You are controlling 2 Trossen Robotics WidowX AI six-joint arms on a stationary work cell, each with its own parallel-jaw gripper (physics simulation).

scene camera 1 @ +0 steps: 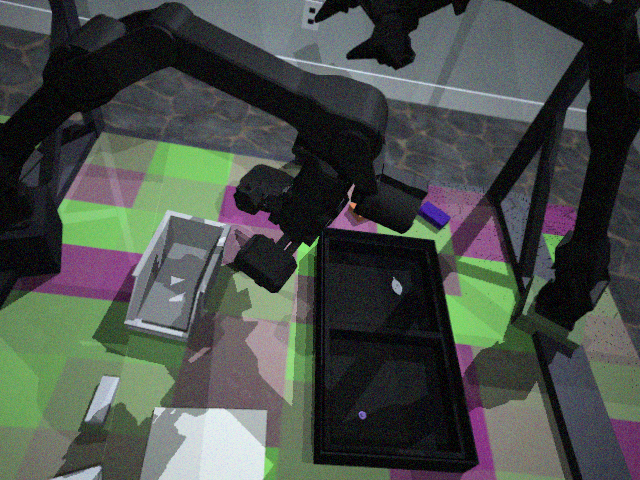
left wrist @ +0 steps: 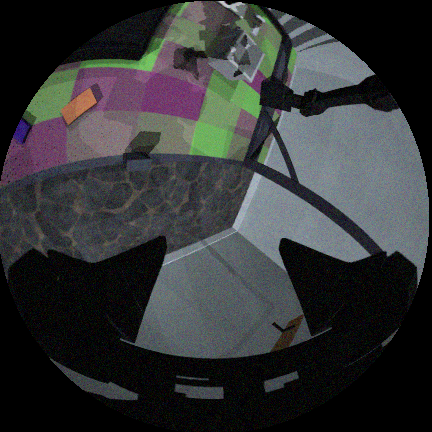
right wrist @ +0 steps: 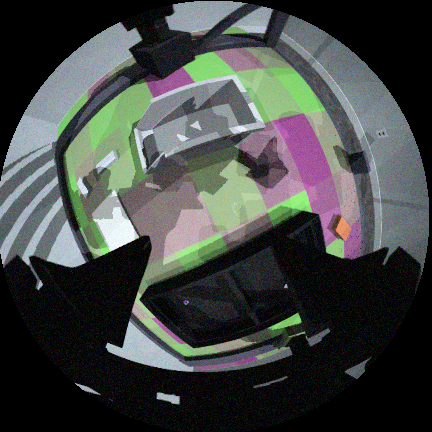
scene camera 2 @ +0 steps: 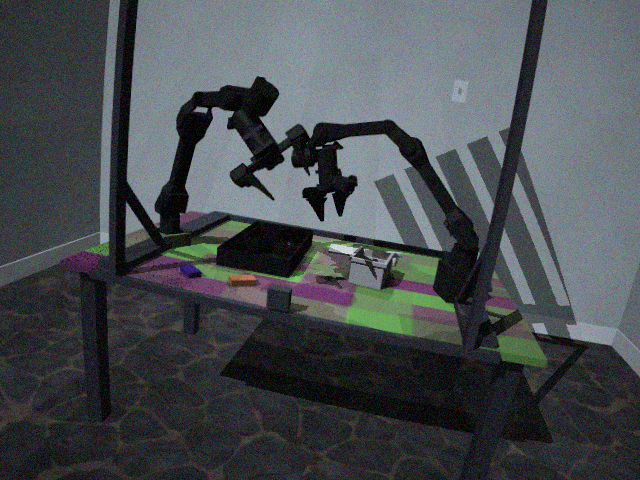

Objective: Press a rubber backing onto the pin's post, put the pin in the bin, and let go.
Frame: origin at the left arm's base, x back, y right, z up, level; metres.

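Seen in the pictures: left gripper, fingertip midpoint: (scene camera 1: 331, 39) (left wrist: 224, 243) (scene camera 2: 291, 187); right gripper, fingertip midpoint: (right wrist: 211, 241) (scene camera 2: 331, 218); left arm's base, link origin: (scene camera 1: 556, 308) (right wrist: 295, 339) (scene camera 2: 169, 231); right arm's base, link origin: (scene camera 1: 4, 212) (left wrist: 287, 98) (right wrist: 156, 38) (scene camera 2: 462, 266).
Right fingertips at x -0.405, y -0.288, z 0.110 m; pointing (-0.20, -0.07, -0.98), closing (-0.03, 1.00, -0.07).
Pixels of each thing's top centre, then the offset from my right fingertips to it. "pt": a spot on its surface instead.
- pale leaf-shaped pin, top centre: (scene camera 1: 398, 283) (right wrist: 291, 284) dy +0.180, dx +0.152, dz -0.133 m
- black divided tray, top centre: (scene camera 1: 388, 326) (right wrist: 245, 308) (scene camera 2: 270, 237) dy +0.067, dx +0.173, dz -0.097 m
- tiny purple rubber backing, top centre: (scene camera 1: 363, 413) (right wrist: 185, 303) dy -0.056, dx +0.203, dz -0.136 m
- grey bin, surface spot: (scene camera 1: 155, 330) pt dy -0.130, dx -0.107, dz -0.114 m
- orange block, top centre: (left wrist: 77, 105) (scene camera 2: 242, 277) (right wrist: 343, 228) dy +0.313, dx +0.024, dz -0.132 m
- blue block, top centre: (scene camera 1: 435, 213) (scene camera 2: 190, 268) dy +0.388, dx +0.144, dz -0.133 m
- white flat slab, top centre: (scene camera 1: 207, 447) (right wrist: 115, 232) (scene camera 2: 351, 250) dy -0.208, dx +0.048, dz -0.143 m
- small pale block, top centre: (scene camera 1: 102, 398) (right wrist: 104, 161) dy -0.233, dx -0.102, dz -0.136 m
A pale leaf-shaped pin (scene camera 1: 396, 285) (right wrist: 286, 286) lies in one compartment of the black divided tray (scene camera 1: 318, 361) (scene camera 2: 248, 263); its post cannot be made out. A tiny purple rubber backing (scene camera 1: 361, 414) (right wrist: 186, 302) lies apart from it in the other compartment. The grey bin (scene camera 1: 155, 330) (scene camera 2: 368, 276) stands on the table beside the tray, with light patches and shadows inside. My left gripper (scene camera 1: 336, 33) (scene camera 2: 291, 186) (left wrist: 224, 243) is open and empty, high above and behind the tray in scene camera 1. My right gripper (scene camera 2: 330, 217) (right wrist: 211, 241) is open and empty, pointing down above the area between tray and bin.
An orange block (scene camera 2: 242, 280) (left wrist: 79, 106) (right wrist: 342, 227) and a blue block (scene camera 1: 434, 214) (scene camera 2: 190, 270) lie near the table edge. A white flat slab (scene camera 1: 232, 444) (right wrist: 116, 225) and a small pale block (scene camera 1: 102, 398) lie near the bin. Dark frame posts stand at the table's sides.
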